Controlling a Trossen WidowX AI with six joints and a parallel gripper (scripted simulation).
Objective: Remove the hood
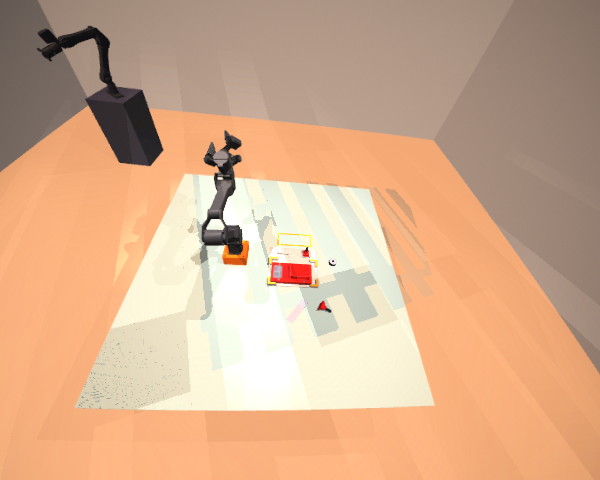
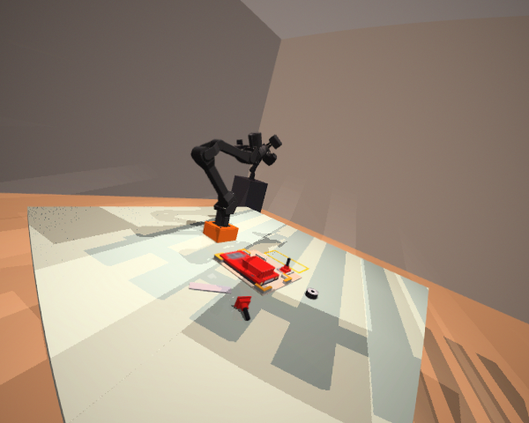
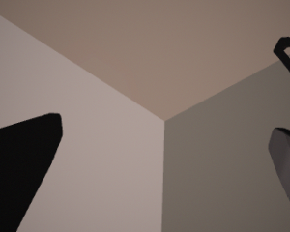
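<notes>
Right now my gripper tip is 440 mm short of the red hood, 380 mm to the left of it and 430 mm above it. Also, from my gripper tip: wheel: 610 mm ahead, 280 mm to the right, 460 mm below; then pale strip: 440 mm ahead, 560 mm to the right, 470 mm below.
</notes>
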